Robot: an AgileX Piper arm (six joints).
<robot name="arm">
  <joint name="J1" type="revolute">
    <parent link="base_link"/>
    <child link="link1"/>
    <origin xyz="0 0 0.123" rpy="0 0 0"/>
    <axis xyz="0 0 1"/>
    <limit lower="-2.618" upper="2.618"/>
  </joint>
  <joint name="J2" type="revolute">
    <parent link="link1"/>
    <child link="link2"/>
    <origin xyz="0 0 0" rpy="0 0 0"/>
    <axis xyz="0 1 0"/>
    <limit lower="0" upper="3.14"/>
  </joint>
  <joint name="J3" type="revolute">
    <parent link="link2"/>
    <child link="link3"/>
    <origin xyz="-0.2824 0 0.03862" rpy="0 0 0"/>
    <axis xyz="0 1 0"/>
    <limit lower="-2.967" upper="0"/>
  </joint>
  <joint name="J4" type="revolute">
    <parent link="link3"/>
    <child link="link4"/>
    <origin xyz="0.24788 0 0.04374" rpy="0 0 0"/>
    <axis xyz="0.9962 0 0.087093"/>
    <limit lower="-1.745" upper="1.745"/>
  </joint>
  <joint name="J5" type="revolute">
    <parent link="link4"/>
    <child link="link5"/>
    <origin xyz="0 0 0" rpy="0 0 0"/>
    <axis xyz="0 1 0"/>
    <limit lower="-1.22" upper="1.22"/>
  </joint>
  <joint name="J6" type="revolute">
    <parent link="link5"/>
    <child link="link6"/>
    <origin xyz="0.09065 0 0.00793" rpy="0 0 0"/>
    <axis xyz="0.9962 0 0.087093"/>
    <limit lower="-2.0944" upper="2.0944"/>
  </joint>
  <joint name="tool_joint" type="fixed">
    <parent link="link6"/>
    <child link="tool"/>
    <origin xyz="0 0 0" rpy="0 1.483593 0"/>
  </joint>
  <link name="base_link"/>
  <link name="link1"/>
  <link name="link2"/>
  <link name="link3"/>
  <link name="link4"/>
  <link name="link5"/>
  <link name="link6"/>
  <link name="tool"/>
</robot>
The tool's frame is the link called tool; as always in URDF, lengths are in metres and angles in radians.
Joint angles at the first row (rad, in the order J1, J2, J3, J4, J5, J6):
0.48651, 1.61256, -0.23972, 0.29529, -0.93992, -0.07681
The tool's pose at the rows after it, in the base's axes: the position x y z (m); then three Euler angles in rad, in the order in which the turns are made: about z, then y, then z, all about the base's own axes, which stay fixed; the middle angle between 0 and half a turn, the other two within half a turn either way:
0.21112 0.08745 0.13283 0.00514 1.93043 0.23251
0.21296 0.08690 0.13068 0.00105 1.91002 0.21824
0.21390 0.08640 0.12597 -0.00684 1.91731 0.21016
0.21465 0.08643 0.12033 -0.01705 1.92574 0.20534
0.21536 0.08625 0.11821 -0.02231 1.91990 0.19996
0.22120 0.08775 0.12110 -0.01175 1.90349 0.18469
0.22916 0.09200 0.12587 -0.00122 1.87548 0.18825
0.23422 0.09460 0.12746 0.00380 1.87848 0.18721
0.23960 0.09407 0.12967 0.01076 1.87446 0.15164
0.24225 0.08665 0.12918 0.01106 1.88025 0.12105
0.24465 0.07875 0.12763 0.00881 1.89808 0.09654
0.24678 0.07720 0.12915 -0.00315 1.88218 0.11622
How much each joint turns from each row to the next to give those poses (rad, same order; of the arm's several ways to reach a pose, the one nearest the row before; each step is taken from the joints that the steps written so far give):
-0.00001, 0.03374, -0.00666, -0.00460, -0.02253, 0.00372
-0.00002, 0.02676, -0.00001, 0.00902, -0.04695, 0.00230
-0.00187, 0.02785, 0.00000, 0.00236, -0.01973, -0.00001
0.00001, 0.03331, 0.00002, 0.00001, -0.02367, 0.00000
0.00001, 0.01766, -0.00004, 0.00252, -0.02291, -0.00002
0.00003, 0.00000, -0.02365, 0.01936, 0.00533, 0.00001
-0.00004, 0.00003, -0.03378, -0.00005, 0.00427, 0.00001
0.00003, 0.00001, -0.02416, 0.00585, 0.02579, -0.00429
-0.00004, -0.00003, -0.02256, 0.04352, 0.01423, -0.01132
-0.03085, -0.00002, -0.00011, 0.00040, 0.00591, -0.00003
-0.03643, 0.00006, -0.00001, -0.01129, 0.01879, 0.00003
-0.02159, 0.00000, -0.00172, -0.04749, -0.01073, 0.00000

